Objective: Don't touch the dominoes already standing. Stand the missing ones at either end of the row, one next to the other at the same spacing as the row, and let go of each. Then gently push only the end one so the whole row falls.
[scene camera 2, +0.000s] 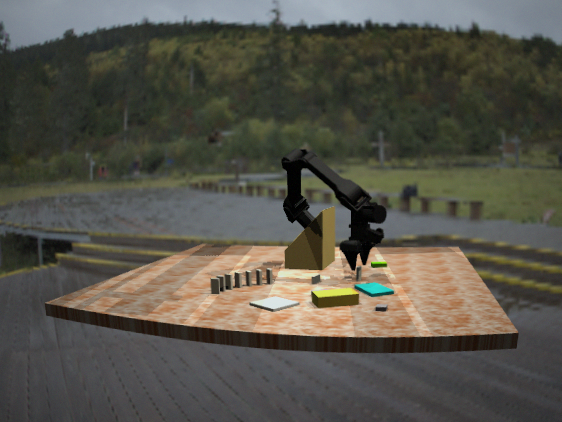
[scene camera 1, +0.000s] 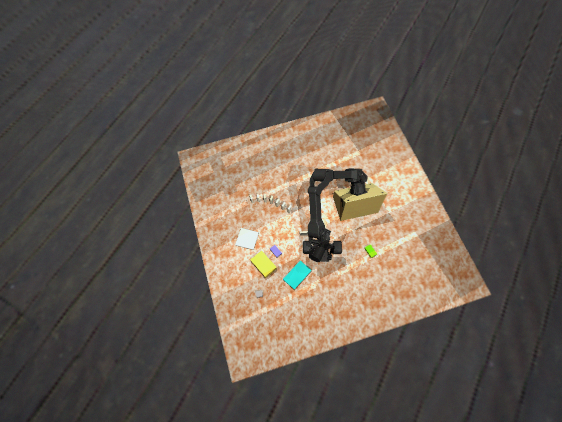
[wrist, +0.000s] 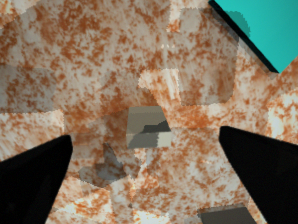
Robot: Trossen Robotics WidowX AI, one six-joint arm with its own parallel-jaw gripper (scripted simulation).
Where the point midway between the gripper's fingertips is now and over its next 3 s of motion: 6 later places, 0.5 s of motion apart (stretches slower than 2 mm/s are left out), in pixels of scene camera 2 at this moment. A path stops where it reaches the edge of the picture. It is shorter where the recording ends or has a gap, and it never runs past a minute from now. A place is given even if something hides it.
My gripper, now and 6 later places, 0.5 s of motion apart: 358,267; 359,271; 359,273; 360,243; 340,232; 302,232; 280,234
